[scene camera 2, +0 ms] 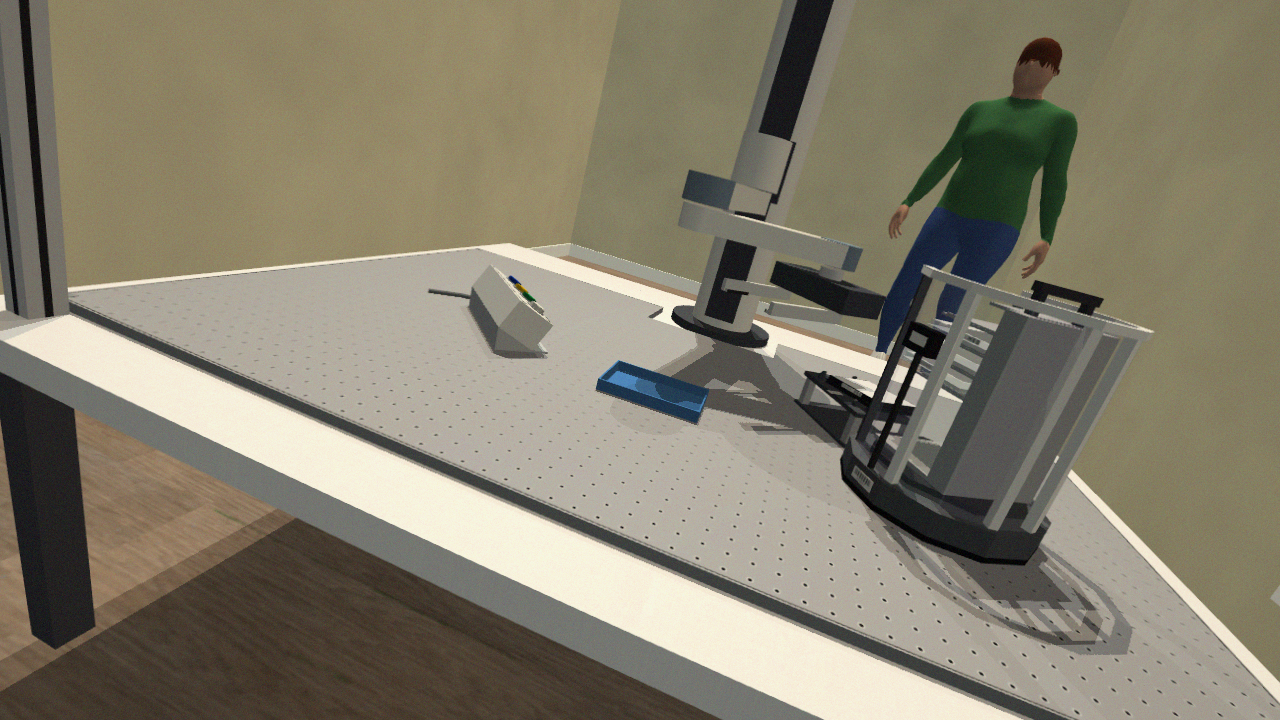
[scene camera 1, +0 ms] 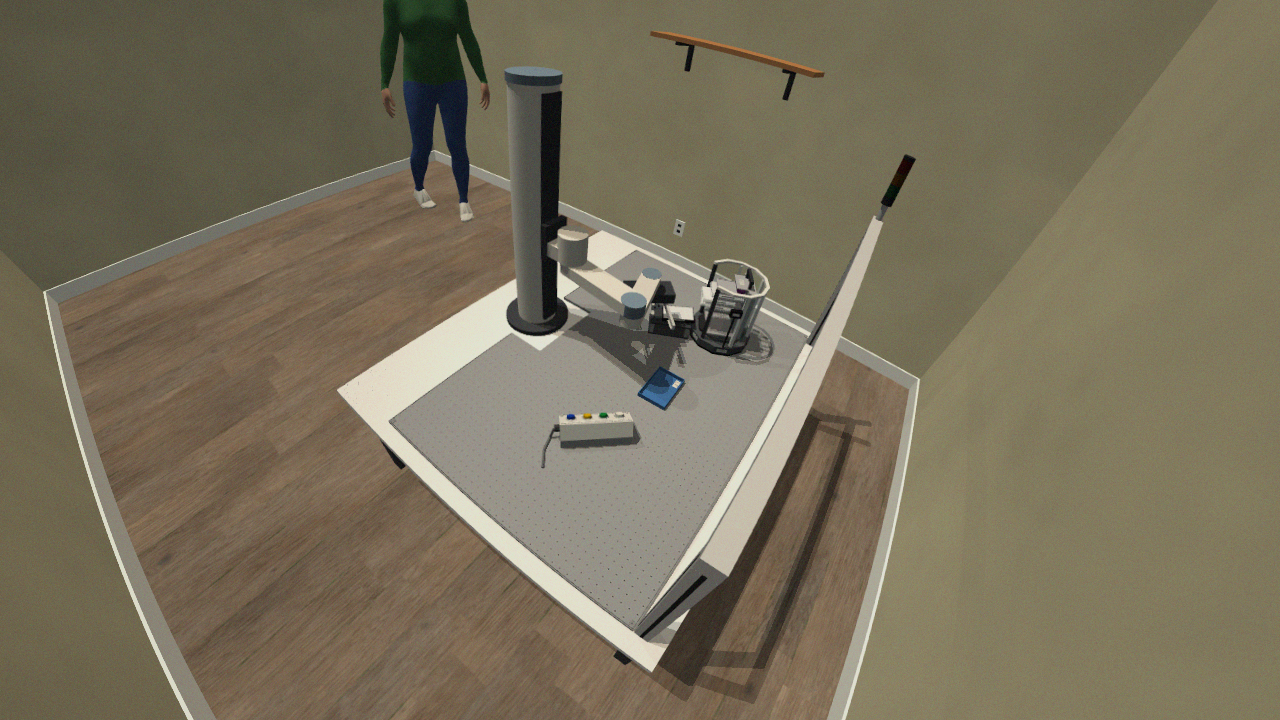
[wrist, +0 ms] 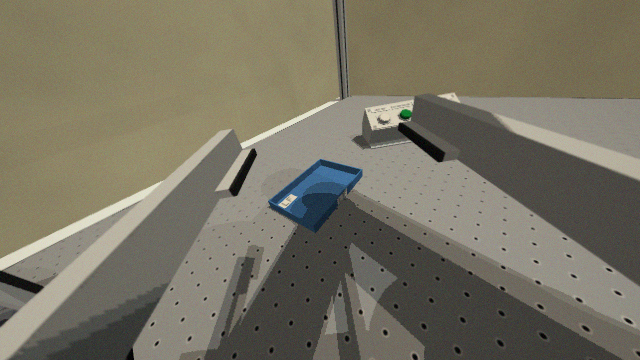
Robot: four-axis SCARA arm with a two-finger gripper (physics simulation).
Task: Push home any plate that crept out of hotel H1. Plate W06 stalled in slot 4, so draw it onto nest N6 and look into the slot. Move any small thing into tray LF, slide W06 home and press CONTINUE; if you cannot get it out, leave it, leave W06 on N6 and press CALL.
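Places are measured from the arm's base along level axes (x ahead, y left, z up), in millimetres.
Pixels of known places: gripper, fingertip midpoint: (scene camera 2: 745, 295) (scene camera 1: 655, 327) (wrist: 324, 127); arm's base, link origin: (scene camera 2: 718, 329) (scene camera 1: 537, 314).
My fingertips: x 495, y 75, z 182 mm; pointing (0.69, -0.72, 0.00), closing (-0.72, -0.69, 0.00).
Note:
Ahead of a thing's pixels: the offset from my fingertips to its top centre. "pt": to the spot under its first point.
My gripper (scene camera 1: 667, 316) (scene camera 2: 748, 297) (wrist: 324, 127) is open and empty, raised above the table beside the hotel and pointed towards the tray in the wrist view. Hotel H1 (scene camera 1: 718, 342) (scene camera 2: 948, 530) is a round cage on a dark base. The black nest N6 {47 mm back, 223 mm left, 99 mm down} (scene camera 1: 666, 328) (scene camera 2: 820, 380) stands low in front of it. Plate W06, the inside of slot 4 and any small thing there cannot be made out. The blue tray LF {108 mm ahead, 81 mm right, 152 mm down} (scene camera 1: 661, 388) (scene camera 2: 651, 392) (wrist: 325, 180) lies on the table and shows no object inside. The button box {44 mm ahead, 378 mm right, 85 mm down} (scene camera 1: 596, 428) (scene camera 2: 508, 310) (wrist: 387, 127) stands beyond it.
The arm's column (scene camera 1: 535, 197) (scene camera 2: 789, 116) rises at the table's back edge. A long pale barrier (scene camera 1: 787, 420) runs along one table side, with a signal light {pt 489 mm ahead, 586 mm left, 593 mm up} (scene camera 1: 898, 180) at its end. A person in green (scene camera 1: 434, 40) (scene camera 2: 1011, 161) stands behind the table.

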